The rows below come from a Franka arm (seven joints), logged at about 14 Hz.
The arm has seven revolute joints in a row. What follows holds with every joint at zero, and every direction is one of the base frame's. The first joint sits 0.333 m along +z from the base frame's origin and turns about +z. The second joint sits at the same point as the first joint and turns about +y. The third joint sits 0.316 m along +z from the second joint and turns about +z. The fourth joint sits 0.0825 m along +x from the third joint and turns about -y. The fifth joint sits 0.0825 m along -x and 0.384 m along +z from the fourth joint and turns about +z. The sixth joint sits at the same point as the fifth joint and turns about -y. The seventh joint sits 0.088 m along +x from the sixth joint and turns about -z. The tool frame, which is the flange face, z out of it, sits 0.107 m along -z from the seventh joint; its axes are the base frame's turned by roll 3.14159, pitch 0 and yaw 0 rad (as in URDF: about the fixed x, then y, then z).
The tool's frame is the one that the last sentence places.
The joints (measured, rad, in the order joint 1, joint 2, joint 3, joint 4, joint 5, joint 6, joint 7), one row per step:
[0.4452, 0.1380, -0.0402, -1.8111, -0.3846, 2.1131, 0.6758]
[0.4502, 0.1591, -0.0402, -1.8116, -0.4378, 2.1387, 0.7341]
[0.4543, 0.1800, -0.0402, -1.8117, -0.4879, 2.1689, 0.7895]
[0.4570, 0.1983, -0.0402, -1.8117, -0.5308, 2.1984, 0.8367]
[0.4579, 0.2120, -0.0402, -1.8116, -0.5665, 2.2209, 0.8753]
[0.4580, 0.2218, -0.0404, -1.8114, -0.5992, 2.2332, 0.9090]
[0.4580, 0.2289, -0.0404, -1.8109, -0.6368, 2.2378, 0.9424]
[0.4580, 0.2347, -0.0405, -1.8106, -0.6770, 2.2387, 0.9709]
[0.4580, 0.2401, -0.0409, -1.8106, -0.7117, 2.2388, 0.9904]
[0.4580, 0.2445, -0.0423, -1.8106, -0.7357, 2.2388, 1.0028]
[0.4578, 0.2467, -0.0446, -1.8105, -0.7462, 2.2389, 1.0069]
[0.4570, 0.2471, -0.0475, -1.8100, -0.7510, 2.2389, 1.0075]
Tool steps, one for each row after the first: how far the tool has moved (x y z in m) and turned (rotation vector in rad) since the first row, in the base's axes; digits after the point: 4 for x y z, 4 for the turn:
[0.0042, 0.0044, -0.0100, -0.0234, -0.0339, -0.0188]
[0.0084, 0.0092, -0.0195, -0.0400, -0.0705, -0.0323]
[0.0121, 0.0134, -0.0277, -0.0502, -0.1039, -0.0406]
[0.0150, 0.0160, -0.0338, -0.0578, -0.1313, -0.0474]
[0.0171, 0.0170, -0.0384, -0.0682, -0.1528, -0.0558]
[0.0187, 0.0172, -0.0417, -0.0850, -0.1741, -0.0642]
[0.0200, 0.0168, -0.0445, -0.1069, -0.1942, -0.0682]
[0.0212, 0.0162, -0.0474, -0.1281, -0.2095, -0.0672]
[0.0223, 0.0152, -0.0498, -0.1437, -0.2193, -0.0663]
[0.0233, 0.0138, -0.0509, -0.1516, -0.2233, -0.0664]
[0.0243, 0.0117, -0.0508, -0.1560, -0.2256, -0.0680]

